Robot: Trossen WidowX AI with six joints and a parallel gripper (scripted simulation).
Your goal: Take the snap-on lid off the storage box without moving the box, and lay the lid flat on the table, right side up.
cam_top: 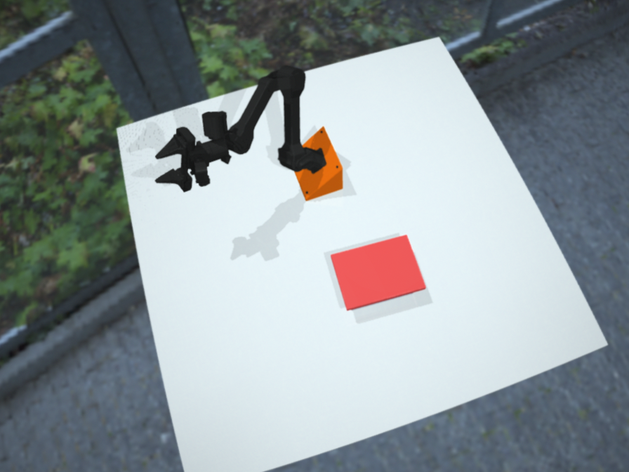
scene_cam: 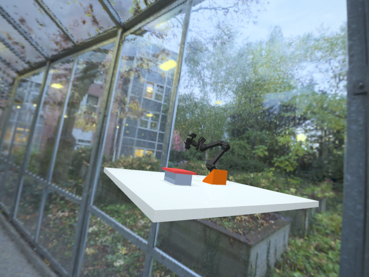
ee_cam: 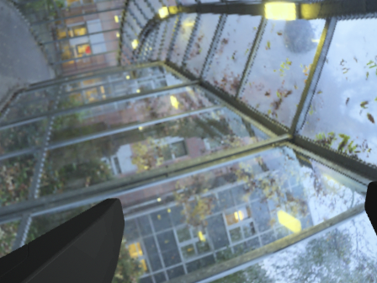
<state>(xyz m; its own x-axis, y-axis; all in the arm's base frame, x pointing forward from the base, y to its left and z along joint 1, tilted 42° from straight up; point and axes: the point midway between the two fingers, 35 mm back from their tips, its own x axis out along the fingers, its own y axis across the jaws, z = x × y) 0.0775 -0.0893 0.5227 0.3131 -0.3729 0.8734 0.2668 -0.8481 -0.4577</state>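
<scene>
My gripper tip is 510 mm to the right of the red lid, 330 mm above it and 310 mm short of it. From my gripper tip the other things lie so: grey storage box 510 mm to the left, 370 mm below, 310 mm ahead.
</scene>
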